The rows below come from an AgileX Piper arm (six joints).
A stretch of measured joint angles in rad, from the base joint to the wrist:
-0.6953 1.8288 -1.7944 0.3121 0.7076 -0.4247
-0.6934 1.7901 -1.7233 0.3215 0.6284 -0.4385
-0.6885 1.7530 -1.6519 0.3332 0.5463 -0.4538
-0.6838 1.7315 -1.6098 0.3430 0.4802 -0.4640
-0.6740 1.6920 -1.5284 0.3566 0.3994 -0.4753
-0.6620 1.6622 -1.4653 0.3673 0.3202 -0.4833
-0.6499 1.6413 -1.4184 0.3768 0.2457 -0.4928
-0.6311 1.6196 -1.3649 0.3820 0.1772 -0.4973
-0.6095 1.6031 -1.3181 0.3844 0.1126 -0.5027
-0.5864 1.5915 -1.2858 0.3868 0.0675 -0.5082
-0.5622 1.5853 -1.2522 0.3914 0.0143 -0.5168
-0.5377 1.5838 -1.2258 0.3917 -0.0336 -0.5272
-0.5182 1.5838 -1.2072 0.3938 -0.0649 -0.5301
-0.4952 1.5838 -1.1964 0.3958 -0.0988 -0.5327
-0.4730 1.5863 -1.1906 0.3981 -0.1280 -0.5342
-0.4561 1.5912 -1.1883 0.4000 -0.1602 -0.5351
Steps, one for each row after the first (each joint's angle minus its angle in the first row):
0.0019 -0.0387 0.0711 0.0094 -0.0792 -0.0138
0.0068 -0.0758 0.1425 0.0211 -0.1613 -0.0291
0.0115 -0.0973 0.1846 0.0309 -0.2274 -0.0393
0.0213 -0.1368 0.2660 0.0445 -0.3082 -0.0506
0.0333 -0.1666 0.3291 0.0552 -0.3874 -0.0586
0.0454 -0.1875 0.3760 0.0647 -0.4619 -0.0681
0.0642 -0.2092 0.4295 0.0699 -0.5304 -0.0726
0.0858 -0.2257 0.4763 0.0723 -0.5950 -0.0780
0.1089 -0.2373 0.5086 0.0747 -0.6401 -0.0835
0.1331 -0.2435 0.5422 0.0793 -0.6933 -0.0921
0.1576 -0.2450 0.5686 0.0796 -0.7412 -0.1025
0.1771 -0.2450 0.5872 0.0817 -0.7725 -0.1054
0.2001 -0.2450 0.5980 0.0837 -0.8064 -0.1080
0.2223 -0.2425 0.6038 0.0860 -0.8356 -0.1095
0.2392 -0.2376 0.6061 0.0879 -0.8678 -0.1104

